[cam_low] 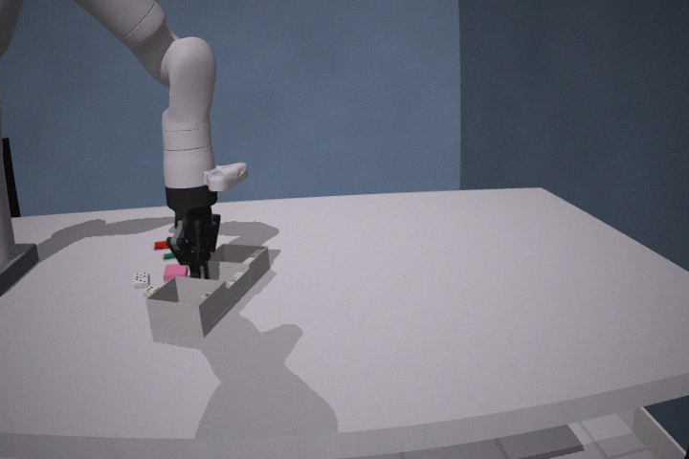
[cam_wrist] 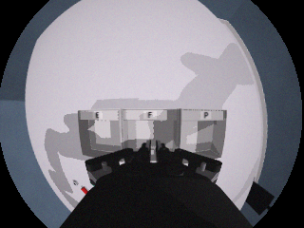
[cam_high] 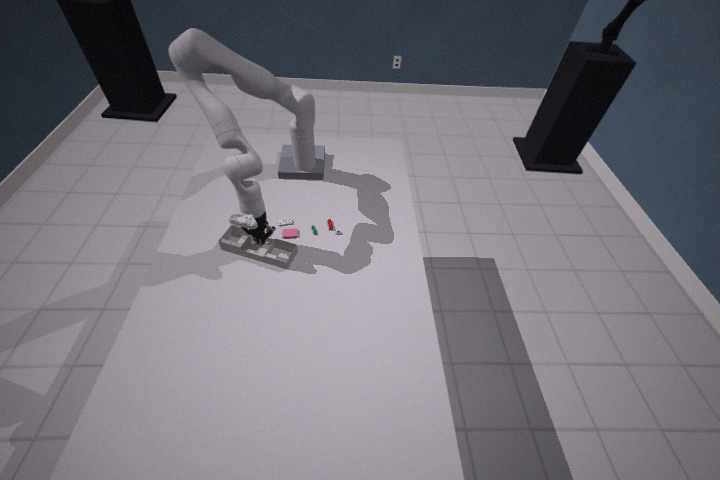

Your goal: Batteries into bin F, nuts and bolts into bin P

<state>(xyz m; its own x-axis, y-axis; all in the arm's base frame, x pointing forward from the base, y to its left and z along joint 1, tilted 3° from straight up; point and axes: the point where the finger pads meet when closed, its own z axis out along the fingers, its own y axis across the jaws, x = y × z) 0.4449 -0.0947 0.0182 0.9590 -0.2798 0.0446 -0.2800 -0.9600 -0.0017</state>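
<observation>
Right now my hand is 20 mm short of the grey three-part bin and 10 mm above it. The rest, counted from my hand: pink block (70 mm behind, 90 mm to the left, 30 mm below); green battery (90 mm behind, 180 mm to the left, 30 mm below); cream domino-like tile (70 mm behind, 10 mm to the left, 30 mm below).
</observation>
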